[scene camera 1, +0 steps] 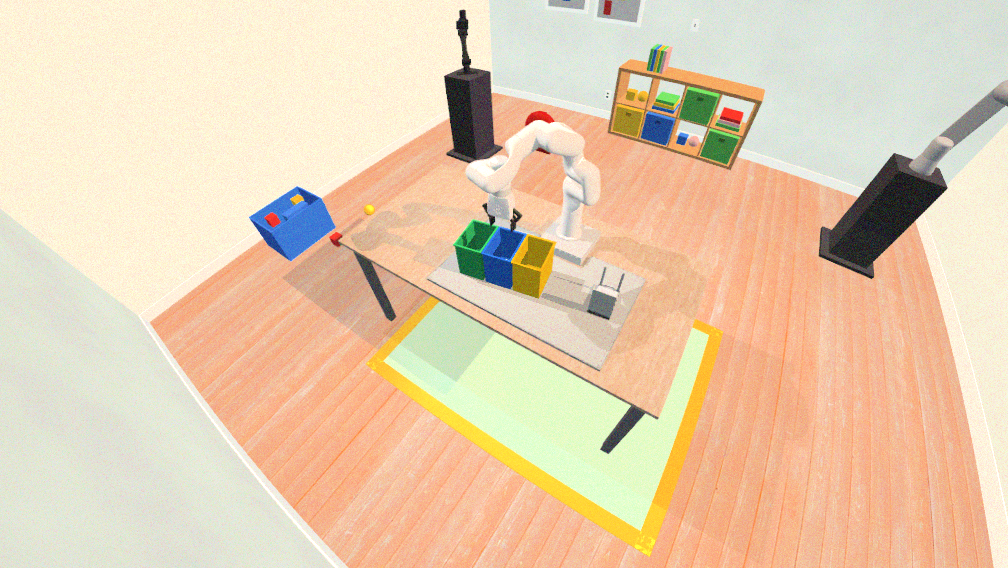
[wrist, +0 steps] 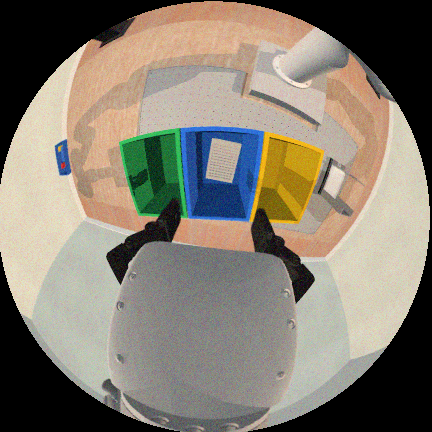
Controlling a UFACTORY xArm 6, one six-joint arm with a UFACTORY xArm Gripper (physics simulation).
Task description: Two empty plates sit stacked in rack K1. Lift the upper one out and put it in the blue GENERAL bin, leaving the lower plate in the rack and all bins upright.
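A white gridded plate lies inside the blue GENERAL bin. The bin stands upright between the green bin and the yellow bin, both upright. The plate's exact tilt is unclear, and the bin's front wall hides it in the scene view. Rack K1 stands right of the bins with two upright rods. A white plate shows in it. My gripper is open and empty above the rear edge of the bins, its fingers spread across the blue bin's width.
The bins and rack stand on a grey perforated board on the wooden table. The arm's base is behind them. A red cube and a blue crate are off to the left.
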